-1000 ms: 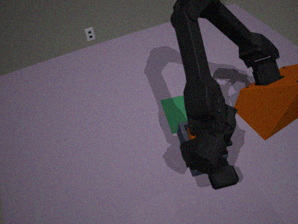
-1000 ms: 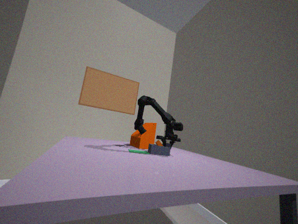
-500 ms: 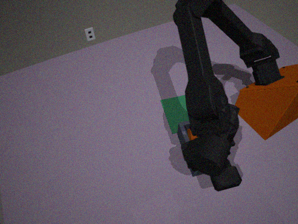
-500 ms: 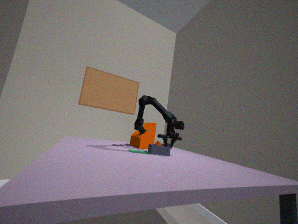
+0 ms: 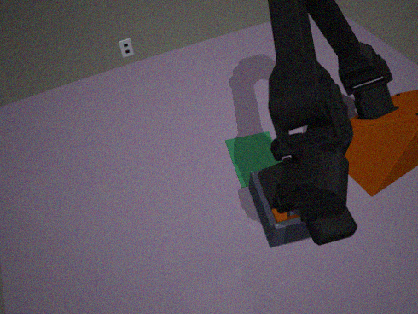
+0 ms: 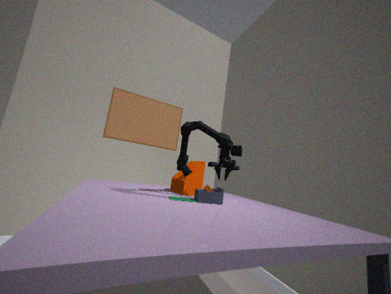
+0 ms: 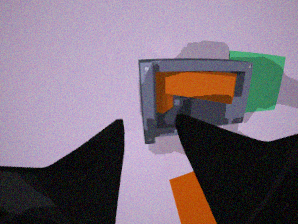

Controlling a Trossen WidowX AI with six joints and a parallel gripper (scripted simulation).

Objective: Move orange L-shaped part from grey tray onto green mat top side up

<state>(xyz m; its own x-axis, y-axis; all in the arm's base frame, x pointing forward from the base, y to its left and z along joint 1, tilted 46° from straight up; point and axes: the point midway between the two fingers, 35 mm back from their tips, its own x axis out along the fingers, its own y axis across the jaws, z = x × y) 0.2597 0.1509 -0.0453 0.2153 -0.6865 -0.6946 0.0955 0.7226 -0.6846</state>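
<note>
My gripper tip is 10 mm past the orange L-shaped part, 50 mm to the left of it and 100 mm above it. Also, from my gripper tip: green mat 30 mm behind, 230 mm to the right, 150 mm below.
</note>
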